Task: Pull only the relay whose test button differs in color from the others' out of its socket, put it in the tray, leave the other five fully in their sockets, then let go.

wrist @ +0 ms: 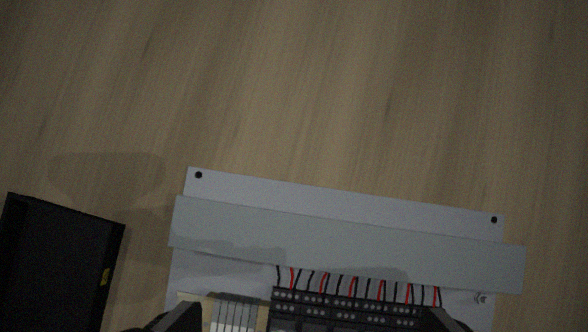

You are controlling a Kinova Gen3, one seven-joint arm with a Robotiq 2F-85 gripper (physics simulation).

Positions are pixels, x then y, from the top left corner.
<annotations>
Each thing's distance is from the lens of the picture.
mounting plate point(214, 185): 0.39 m
grey duct cover point(254, 234): 0.33 m
The marked spots on the grey duct cover and the mounting plate are 0.09 m apart.
</annotations>
